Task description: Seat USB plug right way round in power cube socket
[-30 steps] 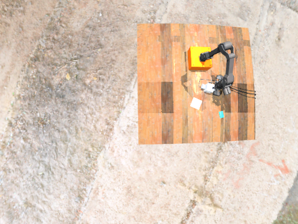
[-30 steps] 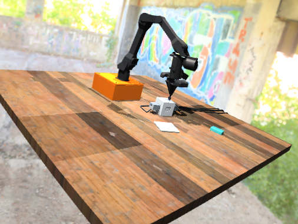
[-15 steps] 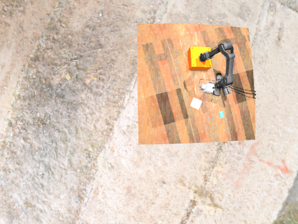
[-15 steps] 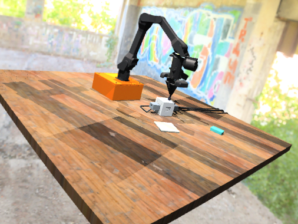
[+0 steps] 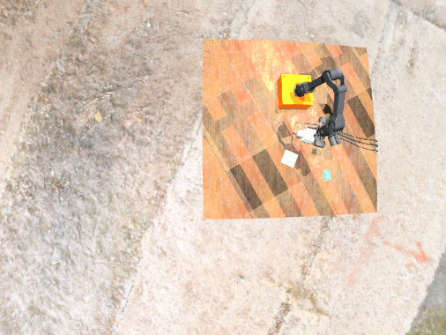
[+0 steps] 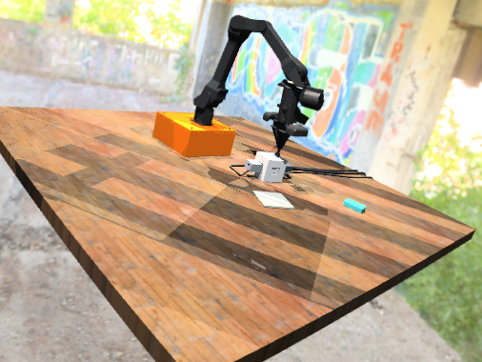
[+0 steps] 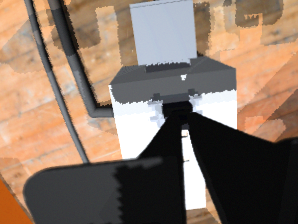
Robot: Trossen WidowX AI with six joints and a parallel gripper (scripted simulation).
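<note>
Right now my gripper tip is 20 mm above the usb plug. Also, from my gripper tip: flat white card (130 mm ahead, 170 mm to the right, 100 mm below); small teal block (280 mm ahead, 100 mm to the left, 100 mm below).
</note>
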